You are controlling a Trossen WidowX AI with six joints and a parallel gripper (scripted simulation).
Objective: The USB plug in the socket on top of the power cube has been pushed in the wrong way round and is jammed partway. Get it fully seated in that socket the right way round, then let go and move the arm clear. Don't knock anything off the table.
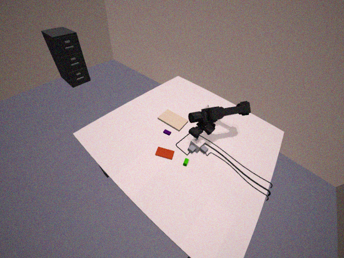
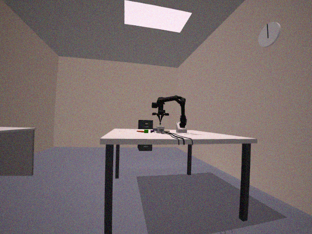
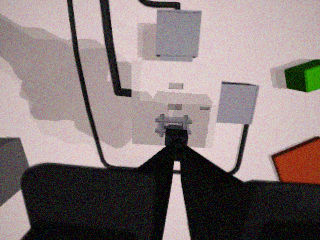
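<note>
Right now the grey USB plug is 20 mm below my gripper tip. The rest, counted from my gripper tip: orange slab 200 mm ahead, 120 mm below, 110 mm to the right; then purple block 220 mm to the right, 120 mm below, 60 mm ahead; then green block 160 mm ahead, 110 mm below, 50 mm to the left.
</note>
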